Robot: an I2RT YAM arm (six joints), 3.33 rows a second.
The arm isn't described. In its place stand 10 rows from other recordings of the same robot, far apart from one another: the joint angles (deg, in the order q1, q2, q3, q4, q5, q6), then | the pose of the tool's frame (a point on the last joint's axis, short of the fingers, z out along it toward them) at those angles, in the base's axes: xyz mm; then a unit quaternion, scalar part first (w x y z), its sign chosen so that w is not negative.
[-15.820 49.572 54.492 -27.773 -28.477 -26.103] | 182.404 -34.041 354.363 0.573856 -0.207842 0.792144 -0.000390
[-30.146 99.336 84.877 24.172 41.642 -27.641] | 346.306 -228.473 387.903 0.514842 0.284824 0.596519 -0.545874
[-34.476 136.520 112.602 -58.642 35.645 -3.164] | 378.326 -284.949 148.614 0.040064 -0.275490 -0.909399 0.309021
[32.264 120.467 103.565 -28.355 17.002 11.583] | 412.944 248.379 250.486 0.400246 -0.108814 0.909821 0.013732
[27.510 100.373 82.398 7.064 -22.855 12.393] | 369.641 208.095 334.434 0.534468 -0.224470 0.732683 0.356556
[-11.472 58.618 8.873 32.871 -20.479 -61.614] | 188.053 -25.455 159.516 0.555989 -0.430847 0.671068 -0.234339
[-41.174 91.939 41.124 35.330 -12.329 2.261] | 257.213 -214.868 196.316 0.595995 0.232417 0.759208 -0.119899
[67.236 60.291 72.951 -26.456 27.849 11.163] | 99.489 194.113 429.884 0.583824 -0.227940 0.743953 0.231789
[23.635 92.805 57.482 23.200 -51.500 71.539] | 320.028 170.462 264.289 0.132314 0.034886 0.751099 0.645853
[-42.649 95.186 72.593 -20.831 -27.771 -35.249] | 283.184 -238.296 265.172 0.437052 -0.037137 0.895951 -0.069837
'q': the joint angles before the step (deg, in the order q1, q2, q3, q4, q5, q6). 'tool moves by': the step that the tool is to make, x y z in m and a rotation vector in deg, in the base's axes. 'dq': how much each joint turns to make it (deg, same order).
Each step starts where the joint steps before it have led.
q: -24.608, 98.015, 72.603, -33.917, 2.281, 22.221
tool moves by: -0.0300, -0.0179, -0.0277, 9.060, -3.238, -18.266
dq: -5.010, -1.867, -8.251, 4.718, -1.669, 16.250
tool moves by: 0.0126, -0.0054, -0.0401, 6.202, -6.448, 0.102
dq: -0.526, 5.635, -3.968, 12.326, -7.731, 3.804
